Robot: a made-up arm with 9 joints.
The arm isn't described. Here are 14 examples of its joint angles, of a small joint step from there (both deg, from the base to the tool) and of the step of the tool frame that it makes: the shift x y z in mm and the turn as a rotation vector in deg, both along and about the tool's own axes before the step.
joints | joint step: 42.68 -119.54 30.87 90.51 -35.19 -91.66 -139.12 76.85 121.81 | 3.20 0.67 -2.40 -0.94 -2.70 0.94 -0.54 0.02 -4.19
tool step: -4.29 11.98 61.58 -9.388 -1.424 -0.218
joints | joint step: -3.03 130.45 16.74 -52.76 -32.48 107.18 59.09 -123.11 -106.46 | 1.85 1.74 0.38 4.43 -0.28 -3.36 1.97 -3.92 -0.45
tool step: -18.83 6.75 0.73 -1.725 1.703 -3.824
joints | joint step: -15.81 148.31 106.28 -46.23 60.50 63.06 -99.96 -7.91 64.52 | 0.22 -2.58 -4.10 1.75 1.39 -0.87 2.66 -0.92 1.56
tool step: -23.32 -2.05 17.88 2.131 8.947 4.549
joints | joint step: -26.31 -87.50 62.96 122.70 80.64 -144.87 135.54 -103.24 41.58 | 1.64 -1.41 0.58 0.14 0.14 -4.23 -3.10 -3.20 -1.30
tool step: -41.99 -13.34 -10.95 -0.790 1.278 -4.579
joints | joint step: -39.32 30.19 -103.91 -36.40 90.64 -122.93 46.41 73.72 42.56 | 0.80 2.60 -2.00 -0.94 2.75 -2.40 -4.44 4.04 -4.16
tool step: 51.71 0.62 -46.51 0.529 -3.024 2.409
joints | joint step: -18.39 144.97 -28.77 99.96 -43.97 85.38 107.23 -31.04 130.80 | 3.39 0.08 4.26 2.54 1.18 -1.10 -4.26 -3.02 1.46
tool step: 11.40 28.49 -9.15 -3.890 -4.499 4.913
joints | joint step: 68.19 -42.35 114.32 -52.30 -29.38 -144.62 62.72 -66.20 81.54 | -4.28 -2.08 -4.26 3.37 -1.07 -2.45 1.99 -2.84 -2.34
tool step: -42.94 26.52 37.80 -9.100 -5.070 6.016
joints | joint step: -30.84 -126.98 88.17 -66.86 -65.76 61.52 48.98 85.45 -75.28 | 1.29 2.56 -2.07 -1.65 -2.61 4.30 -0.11 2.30 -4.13
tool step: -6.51 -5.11 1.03 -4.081 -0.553 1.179
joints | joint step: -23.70 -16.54 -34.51 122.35 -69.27 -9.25 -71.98 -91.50 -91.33 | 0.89 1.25 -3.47 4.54 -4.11 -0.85 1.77 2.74 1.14
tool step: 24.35 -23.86 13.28 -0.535 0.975 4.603
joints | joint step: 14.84 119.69 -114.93 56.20 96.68 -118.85 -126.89 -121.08 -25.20 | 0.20 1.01 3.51 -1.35 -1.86 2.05 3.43 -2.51 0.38
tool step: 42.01 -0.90 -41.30 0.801 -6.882 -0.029
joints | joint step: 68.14 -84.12 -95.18 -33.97 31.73 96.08 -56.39 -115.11 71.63 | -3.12 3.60 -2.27 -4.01 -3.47 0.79 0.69 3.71 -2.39
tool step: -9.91 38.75 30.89 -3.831 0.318 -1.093
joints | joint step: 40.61 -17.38 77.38 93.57 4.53 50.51 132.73 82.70 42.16 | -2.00 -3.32 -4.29 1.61 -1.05 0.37 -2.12 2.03 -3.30
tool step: -69.85 84.19 -70.66 5.750 5.351 -0.225
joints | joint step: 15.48 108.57 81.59 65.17 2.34 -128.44 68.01 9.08 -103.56 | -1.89 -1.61 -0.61 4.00 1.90 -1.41 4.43 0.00 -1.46
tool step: -24.16 10.32 -4.44 2.299 1.288 -0.965
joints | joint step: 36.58 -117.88 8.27 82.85 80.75 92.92 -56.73 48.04 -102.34 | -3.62 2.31 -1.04 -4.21 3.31 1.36 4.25 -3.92 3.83
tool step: -36.81 -27.87 -18.80 4.353 -4.705 -3.591
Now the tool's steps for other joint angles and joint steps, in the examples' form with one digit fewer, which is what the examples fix.
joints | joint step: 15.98 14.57 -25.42 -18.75 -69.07 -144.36 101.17 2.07 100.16 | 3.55 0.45 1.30 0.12 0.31 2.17 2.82 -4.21 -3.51
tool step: 27.8 23.0 30.1 -8.55 -1.87 1.54
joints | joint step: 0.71 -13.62 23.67 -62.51 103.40 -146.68 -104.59 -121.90 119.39 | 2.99 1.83 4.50 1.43 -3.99 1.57 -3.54 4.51 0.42
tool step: -40.3 7.3 -24.1 2.74 -0.68 6.09
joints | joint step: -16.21 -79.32 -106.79 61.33 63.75 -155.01 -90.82 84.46 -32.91 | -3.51 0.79 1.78 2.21 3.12 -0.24 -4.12 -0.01 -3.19
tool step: 99.1 28.5 23.8 0.17 -9.77 -4.42
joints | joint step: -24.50 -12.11 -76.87 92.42 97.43 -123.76 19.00 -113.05 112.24 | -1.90 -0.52 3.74 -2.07 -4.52 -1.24 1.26 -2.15 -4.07
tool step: 18.9 -15.1 26.2 -2.71 0.93 3.74
